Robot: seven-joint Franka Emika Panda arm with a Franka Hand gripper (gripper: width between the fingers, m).
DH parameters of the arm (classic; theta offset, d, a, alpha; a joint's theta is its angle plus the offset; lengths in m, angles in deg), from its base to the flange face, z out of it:
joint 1: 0 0.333 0 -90
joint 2: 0 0 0 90
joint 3: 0 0.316 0.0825 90
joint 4: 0 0 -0.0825 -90
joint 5: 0 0.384 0 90
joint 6: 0 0 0.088 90
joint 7: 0 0.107 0 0
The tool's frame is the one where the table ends.
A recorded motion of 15 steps. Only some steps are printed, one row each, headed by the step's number.
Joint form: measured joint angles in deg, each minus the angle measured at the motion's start. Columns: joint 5, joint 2, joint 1, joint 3, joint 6, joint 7, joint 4.
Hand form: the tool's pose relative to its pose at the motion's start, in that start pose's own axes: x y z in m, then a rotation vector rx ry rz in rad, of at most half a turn. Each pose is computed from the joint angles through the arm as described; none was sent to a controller.
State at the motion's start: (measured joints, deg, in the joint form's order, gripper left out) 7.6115 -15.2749 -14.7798 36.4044 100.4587 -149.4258 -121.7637
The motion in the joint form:
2: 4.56 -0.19 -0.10 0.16 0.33 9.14 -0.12
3: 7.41 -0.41 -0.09 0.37 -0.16 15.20 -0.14
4: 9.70 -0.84 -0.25 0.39 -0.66 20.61 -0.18
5: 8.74 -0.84 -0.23 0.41 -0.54 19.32 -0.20
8: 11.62 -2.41 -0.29 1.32 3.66 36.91 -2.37
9: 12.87 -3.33 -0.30 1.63 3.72 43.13 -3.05
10: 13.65 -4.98 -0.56 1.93 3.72 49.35 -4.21
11: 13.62 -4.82 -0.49 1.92 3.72 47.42 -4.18
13: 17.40 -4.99 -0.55 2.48 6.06 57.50 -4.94
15: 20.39 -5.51 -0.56 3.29 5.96 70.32 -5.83
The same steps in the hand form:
2: 0.0040 0.0066 -0.0007 -0.0654 0.0386 0.1739
3: 0.0088 0.0114 -0.0012 -0.0955 0.0753 0.2848
4: 0.0122 0.0130 -0.0031 -0.1174 0.1058 0.3882
5: 0.0115 0.0120 -0.0029 -0.1067 0.0922 0.3625
8: 0.0172 0.0196 0.0004 -0.1537 0.0914 0.6800
9: 0.0229 0.0214 0.0011 -0.1577 0.1072 0.7915
10: 0.0295 0.0196 0.0021 -0.1539 0.1104 0.9085
11: 0.0293 0.0201 0.0027 -0.1543 0.1094 0.8735
13: 0.0310 0.0276 0.0043 -0.2024 0.1606 1.0620
15: 0.0389 0.0341 0.0097 -0.1925 0.2301 1.2876

